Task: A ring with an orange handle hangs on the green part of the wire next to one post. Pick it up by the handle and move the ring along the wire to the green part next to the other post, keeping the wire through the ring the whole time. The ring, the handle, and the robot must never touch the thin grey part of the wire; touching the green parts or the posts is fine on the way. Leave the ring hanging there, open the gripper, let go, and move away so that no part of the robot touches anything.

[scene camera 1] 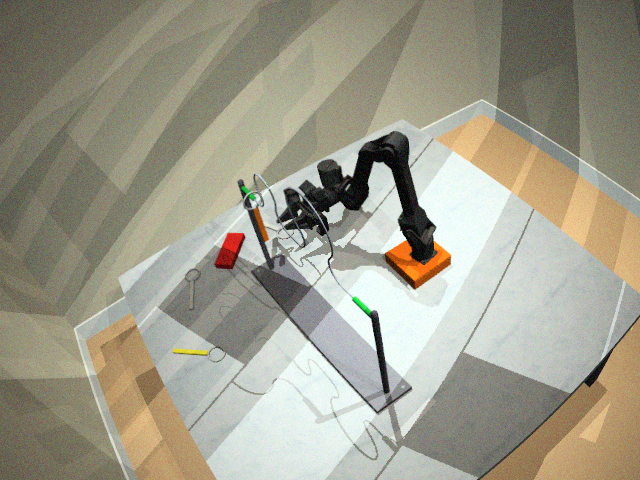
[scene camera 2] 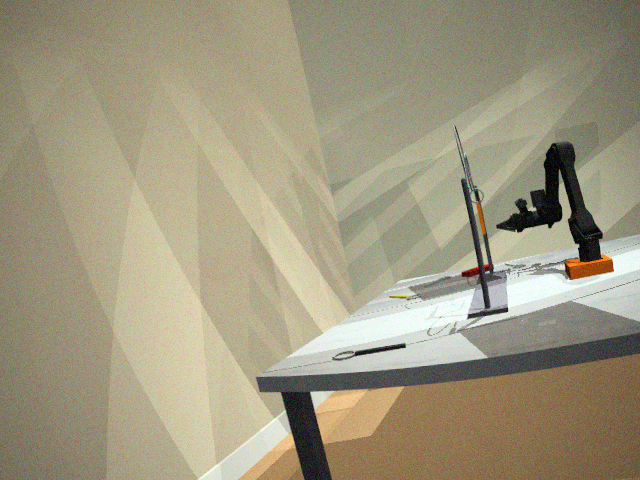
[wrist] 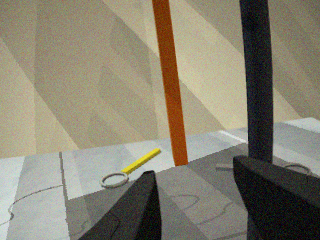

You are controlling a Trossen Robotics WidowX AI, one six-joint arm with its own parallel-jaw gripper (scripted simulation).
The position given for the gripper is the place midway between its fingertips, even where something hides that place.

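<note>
The gripper point(scene camera 1: 280, 225) is there to see, and the wrist view has the gripper too, at point(wrist: 195, 173).
</note>
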